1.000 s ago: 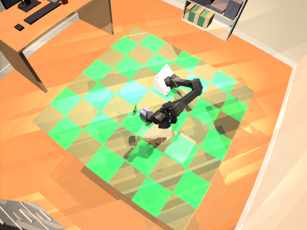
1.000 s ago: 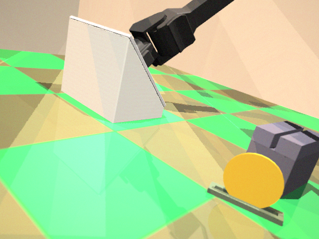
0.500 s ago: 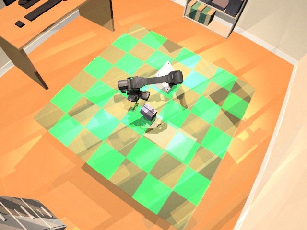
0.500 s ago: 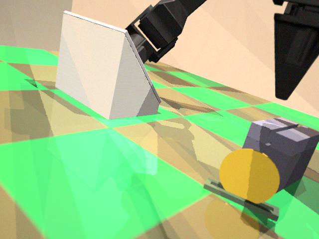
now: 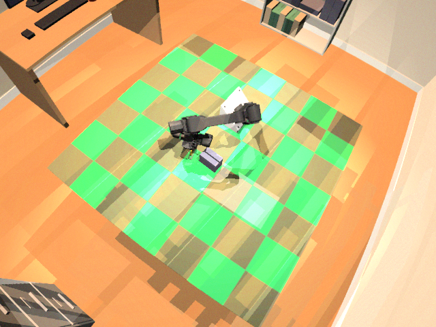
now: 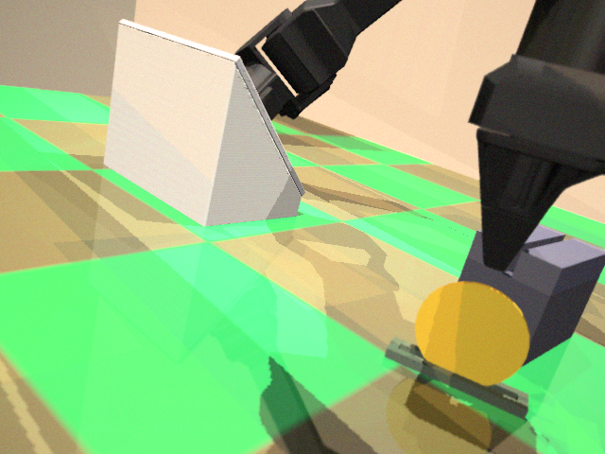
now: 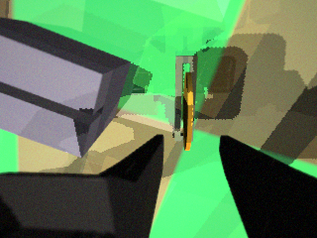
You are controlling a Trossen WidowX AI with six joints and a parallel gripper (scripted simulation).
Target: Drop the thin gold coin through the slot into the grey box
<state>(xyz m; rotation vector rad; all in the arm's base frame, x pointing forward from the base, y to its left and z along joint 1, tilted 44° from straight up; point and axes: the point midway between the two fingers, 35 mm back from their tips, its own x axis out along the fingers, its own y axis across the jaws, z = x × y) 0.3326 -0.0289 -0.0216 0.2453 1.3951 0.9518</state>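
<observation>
The coin lies 5 cm below my gripper tip.
</observation>
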